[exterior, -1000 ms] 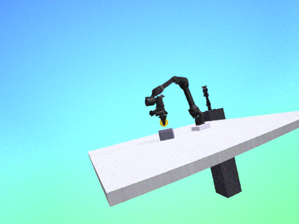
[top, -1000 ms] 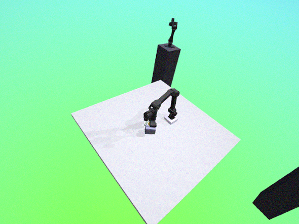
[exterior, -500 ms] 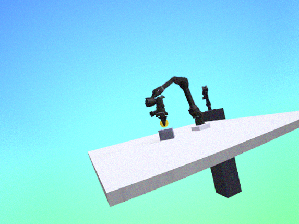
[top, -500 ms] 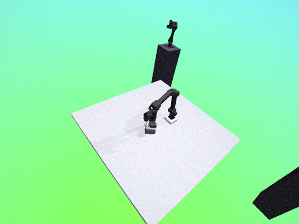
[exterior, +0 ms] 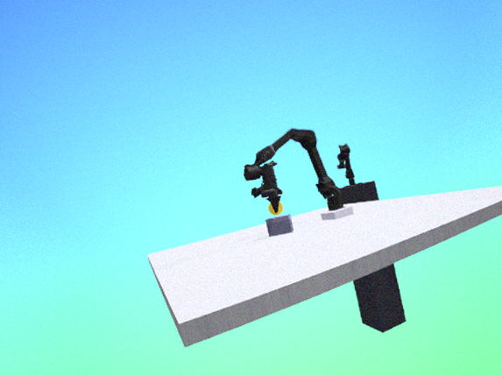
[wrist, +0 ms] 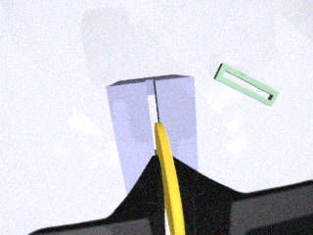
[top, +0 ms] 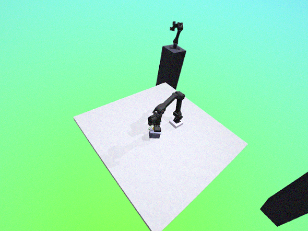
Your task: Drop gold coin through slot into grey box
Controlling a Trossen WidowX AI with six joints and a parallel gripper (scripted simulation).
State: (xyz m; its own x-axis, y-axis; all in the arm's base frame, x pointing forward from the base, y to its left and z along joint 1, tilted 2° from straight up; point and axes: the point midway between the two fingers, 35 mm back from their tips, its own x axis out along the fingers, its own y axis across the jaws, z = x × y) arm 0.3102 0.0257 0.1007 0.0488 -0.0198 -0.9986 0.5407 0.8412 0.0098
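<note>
My gripper tip is now 20 mm below the coin.
</note>
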